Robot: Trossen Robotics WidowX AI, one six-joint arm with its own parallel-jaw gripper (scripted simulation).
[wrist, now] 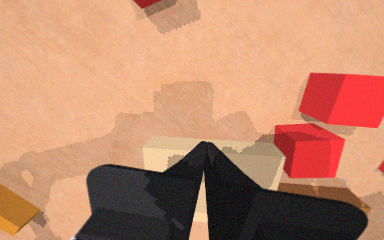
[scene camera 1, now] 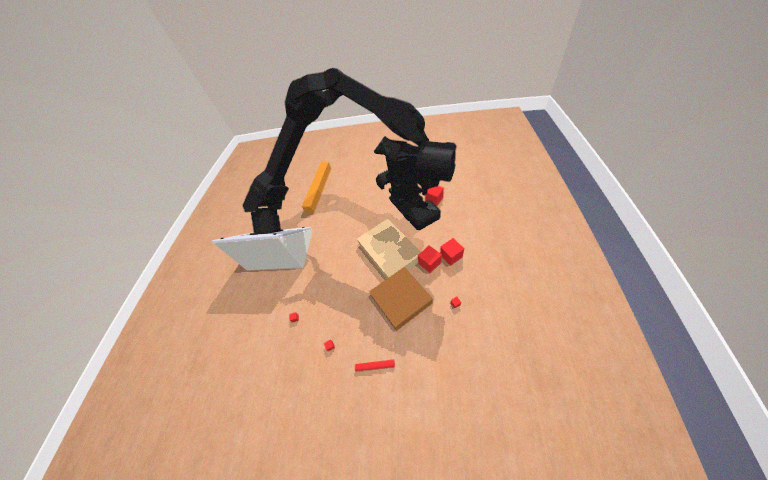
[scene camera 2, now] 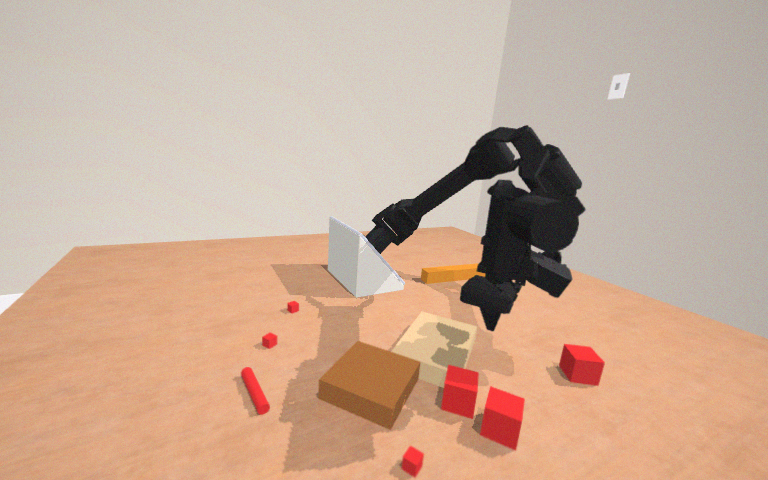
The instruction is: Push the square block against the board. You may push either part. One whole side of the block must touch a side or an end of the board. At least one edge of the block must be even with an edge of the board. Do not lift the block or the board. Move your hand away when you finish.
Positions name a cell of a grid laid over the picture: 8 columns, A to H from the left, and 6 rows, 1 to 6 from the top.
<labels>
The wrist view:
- my gripper: E4
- pale board: F5
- brown square block: G5
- red cube: G4
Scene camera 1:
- my gripper: E3
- pale board: E4
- brown square block: E4
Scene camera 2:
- my gripper: F5
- pale board: E5
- brown square block: D5
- orange bar: E4
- red cube: G5
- red cube: E5
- red cube: F6
</labels>
